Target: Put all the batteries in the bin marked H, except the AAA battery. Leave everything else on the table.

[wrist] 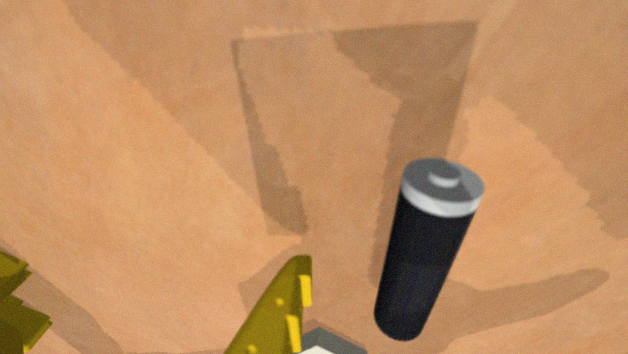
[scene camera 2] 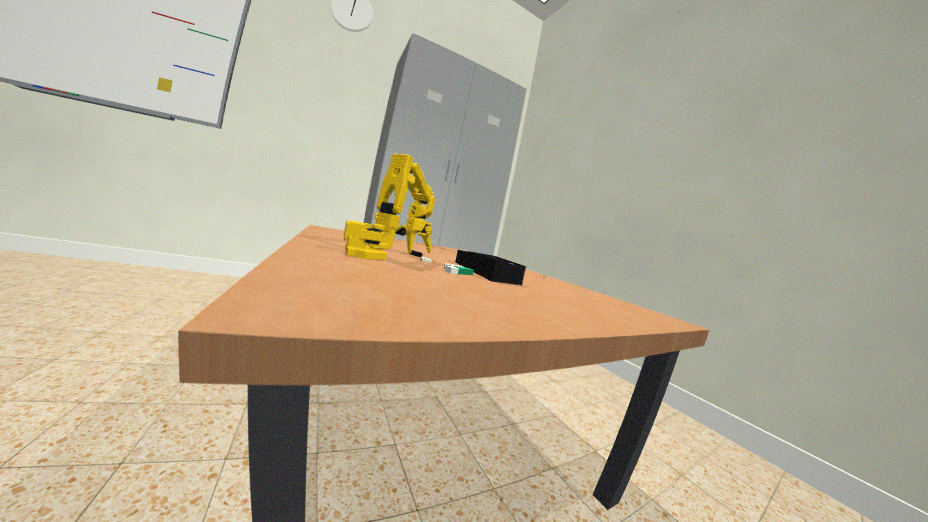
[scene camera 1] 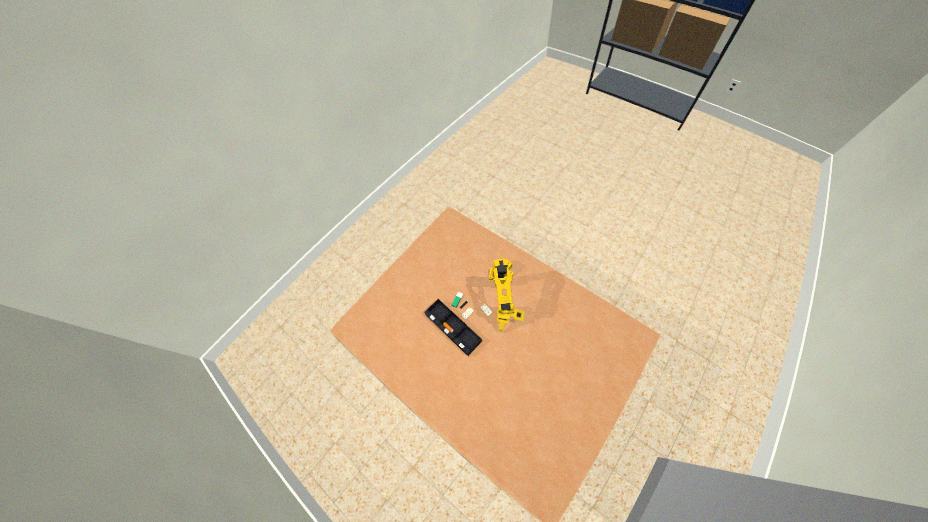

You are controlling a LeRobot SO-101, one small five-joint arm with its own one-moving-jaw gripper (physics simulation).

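Pixels of known places: hand, tool point: (wrist: 311,273) (scene camera 2: 410,252); arm's base, link origin: (scene camera 2: 372,256).
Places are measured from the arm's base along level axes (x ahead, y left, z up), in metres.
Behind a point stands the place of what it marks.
A black battery with a silver end (wrist: 430,250) @[x 0.135, y 0.139, z 0.014 m] (scene camera 2: 415,253) @[x 0.139, y 0.118, z 0.008 m] lies on the table; the arm seems to hide it in scene camera 1. My gripper (wrist: 167,290) (scene camera 2: 419,250) @[x 0.121, y 0.113, z 0.010 m] (scene camera 1: 501,325) is open and empty, low over the table. In the wrist view the battery is right of the fixed jaw, outside the gap. A small dark thing (scene camera 1: 463,304) @[x 0.189, y -0.048, z 0.009 m], perhaps another battery, lies beside a green-and-white item. An orange thing (scene camera 1: 448,327) @[x 0.308, y -0.032, z 0.020 m] lies in the middle compartment of the black three-part bin (scene camera 1: 437,322) @[x 0.322, y -0.076, z 0.042 m] (scene camera 2: 506,270) @[x 0.274, y -0.144, z 0.030 m]. The bin's white labels are too small to read.
The green-and-white item (scene camera 1: 457,299) @[x 0.187, y -0.082, z 0.013 m] (scene camera 2: 459,269) @[x 0.180, y -0.097, z 0.011 m] lies near the bin. Two white dominoes (scene camera 1: 486,309) @[x 0.147, y 0.044, z 0.006 m] (scene camera 1: 467,312) @[x 0.206, y -0.013, z 0.007 m] lie between arm and bin; a pale corner (wrist: 317,350) @[x 0.144, y 0.069, z 0.007 m] shows by the fixed jaw. All are on the wooden table (scene camera 1: 519,402) @[x 0.369, y 0.364, z 0.000 m] (scene camera 2: 363,305) @[x -0.059, y -0.365, z 0.000 m].
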